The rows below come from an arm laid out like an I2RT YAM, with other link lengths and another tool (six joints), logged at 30 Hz.
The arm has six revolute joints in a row. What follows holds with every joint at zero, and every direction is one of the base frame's.
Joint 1 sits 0.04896 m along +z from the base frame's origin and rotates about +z.
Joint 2 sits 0.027 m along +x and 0.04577 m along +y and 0.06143 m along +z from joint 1 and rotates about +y.
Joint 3 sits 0.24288 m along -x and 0.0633 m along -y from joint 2 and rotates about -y.
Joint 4 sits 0.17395 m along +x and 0.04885 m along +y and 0.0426 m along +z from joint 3 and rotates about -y.
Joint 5 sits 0.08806 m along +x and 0.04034 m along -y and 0.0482 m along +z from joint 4 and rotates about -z.
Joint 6 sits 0.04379 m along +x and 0.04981 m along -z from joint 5 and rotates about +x.
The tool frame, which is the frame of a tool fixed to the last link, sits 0.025 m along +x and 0.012 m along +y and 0.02 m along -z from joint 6; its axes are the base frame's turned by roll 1.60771, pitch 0.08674 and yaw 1.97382 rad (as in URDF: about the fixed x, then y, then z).
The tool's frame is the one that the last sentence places.
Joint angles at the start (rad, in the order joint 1, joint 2, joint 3, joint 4, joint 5, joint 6): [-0.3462, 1.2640, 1.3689, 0.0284, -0.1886, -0.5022]
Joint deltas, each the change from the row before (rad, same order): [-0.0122, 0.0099, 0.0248, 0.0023, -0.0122, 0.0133]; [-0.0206, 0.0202, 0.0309, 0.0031, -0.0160, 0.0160]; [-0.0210, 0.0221, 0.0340, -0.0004, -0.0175, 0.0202]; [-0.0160, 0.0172, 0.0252, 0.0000, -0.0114, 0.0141]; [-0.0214, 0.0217, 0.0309, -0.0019, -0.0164, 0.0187]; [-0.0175, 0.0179, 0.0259, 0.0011, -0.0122, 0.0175]
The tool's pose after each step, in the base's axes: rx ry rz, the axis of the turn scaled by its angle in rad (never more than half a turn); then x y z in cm. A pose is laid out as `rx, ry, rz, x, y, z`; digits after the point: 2 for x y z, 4 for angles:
0.6543, 1.6001, 0.8404, 26.50, -9.30, 40.44
0.6545, 1.5833, 0.8487, 26.70, -9.85, 40.97
0.6572, 1.5676, 0.8616, 26.91, -10.41, 41.49
0.6605, 1.5557, 0.8689, 27.08, -10.87, 41.84
0.6663, 1.5430, 0.8794, 27.27, -11.48, 42.22
0.6703, 1.5291, 0.8888, 27.41, -11.99, 42.58

